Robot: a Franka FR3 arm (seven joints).
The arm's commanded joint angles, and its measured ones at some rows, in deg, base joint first. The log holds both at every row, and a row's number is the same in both.
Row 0, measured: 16.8 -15.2 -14.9 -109.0 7.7 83.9 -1.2
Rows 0 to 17, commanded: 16.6 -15.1 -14.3 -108.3 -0.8 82.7 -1.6; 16.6 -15.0 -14.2 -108.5 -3.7 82.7 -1.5; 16.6 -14.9 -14.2 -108.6 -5.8 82.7 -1.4; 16.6 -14.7 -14.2 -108.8 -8.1 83.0 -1.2; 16.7 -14.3 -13.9 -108.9 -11.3 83.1 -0.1; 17.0 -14.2 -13.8 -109.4 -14.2 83.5 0.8; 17.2 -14.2 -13.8 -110.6 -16.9 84.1 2.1; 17.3 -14.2 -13.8 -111.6 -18.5 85.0 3.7; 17.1 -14.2 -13.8 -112.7 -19.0 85.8 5.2; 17.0 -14.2 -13.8 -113.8 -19.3 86.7 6.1; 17.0 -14.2 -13.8 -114.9 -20.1 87.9 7.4; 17.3 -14.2 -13.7 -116.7 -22.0 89.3 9.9; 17.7 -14.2 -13.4 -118.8 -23.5 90.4 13.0; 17.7 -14.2 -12.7 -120.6 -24.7 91.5 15.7; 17.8 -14.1 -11.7 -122.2 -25.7 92.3 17.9; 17.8 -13.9 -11.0 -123.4 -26.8 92.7 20.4; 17.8 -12.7 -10.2 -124.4 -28.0 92.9 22.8; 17.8 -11.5 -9.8 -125.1 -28.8 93.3 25.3
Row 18, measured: 17.2 -12.7 -11.4 -121.3 -25.3 91.3 18.1
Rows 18 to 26, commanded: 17.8 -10.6 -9.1 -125.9 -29.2 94.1 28.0; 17.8 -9.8 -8.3 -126.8 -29.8 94.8 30.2; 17.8 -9.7 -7.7 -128.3 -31.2 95.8 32.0; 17.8 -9.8 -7.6 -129.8 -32.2 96.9 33.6; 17.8 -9.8 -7.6 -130.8 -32.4 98.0 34.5; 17.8 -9.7 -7.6 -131.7 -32.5 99.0 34.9; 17.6 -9.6 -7.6 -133.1 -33.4 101.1 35.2; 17.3 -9.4 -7.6 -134.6 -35.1 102.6 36.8; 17.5 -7.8 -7.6 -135.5 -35.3 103.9 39.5
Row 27, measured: 17.6 -8.3 -7.7 -131.8 -32.9 100.1 34.7
